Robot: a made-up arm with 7 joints.
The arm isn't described. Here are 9 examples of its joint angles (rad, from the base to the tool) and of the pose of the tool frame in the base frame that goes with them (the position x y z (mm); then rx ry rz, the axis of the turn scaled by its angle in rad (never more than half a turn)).
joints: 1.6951 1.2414 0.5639 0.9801 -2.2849 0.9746 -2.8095
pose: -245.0 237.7 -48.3 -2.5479 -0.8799 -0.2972
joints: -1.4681 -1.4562 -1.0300 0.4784 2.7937 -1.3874 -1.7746
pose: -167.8 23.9 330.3 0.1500 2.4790 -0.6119
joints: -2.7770 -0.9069 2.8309 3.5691 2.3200 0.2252 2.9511
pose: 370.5 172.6 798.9 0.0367 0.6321 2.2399
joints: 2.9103 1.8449 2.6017 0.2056 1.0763 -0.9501 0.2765
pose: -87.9 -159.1 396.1 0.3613 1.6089 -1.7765
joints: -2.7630 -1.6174 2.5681 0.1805 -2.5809 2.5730 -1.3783
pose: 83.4 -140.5 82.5 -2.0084 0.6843 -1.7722
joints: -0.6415 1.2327 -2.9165 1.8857 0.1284 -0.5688 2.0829
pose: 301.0 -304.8 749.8 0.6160 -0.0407 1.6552
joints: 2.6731 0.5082 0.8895 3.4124 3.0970 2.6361 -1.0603
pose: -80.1 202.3 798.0 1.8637 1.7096 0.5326
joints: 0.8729 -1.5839 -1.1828 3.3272 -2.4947 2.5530 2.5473
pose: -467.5 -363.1 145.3 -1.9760 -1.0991 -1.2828
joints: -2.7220 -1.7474 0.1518 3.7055 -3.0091 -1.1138 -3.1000
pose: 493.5 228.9 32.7 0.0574 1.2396 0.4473
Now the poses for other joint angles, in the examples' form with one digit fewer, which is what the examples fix.
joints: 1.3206 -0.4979 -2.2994 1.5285 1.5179 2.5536 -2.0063
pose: 221 -390 494 -0.627 -1.112 -1.803
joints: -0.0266 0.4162 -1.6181 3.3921 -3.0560 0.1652 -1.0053
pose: 289 88 884 -0.678 -0.338 -2.385
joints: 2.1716 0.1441 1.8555 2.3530 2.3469 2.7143 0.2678
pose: -107 -82 866 -2.226 0.250 -1.180
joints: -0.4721 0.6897 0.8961 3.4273 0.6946 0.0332 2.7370
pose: 237 -304 820 0.505 0.215 0.629
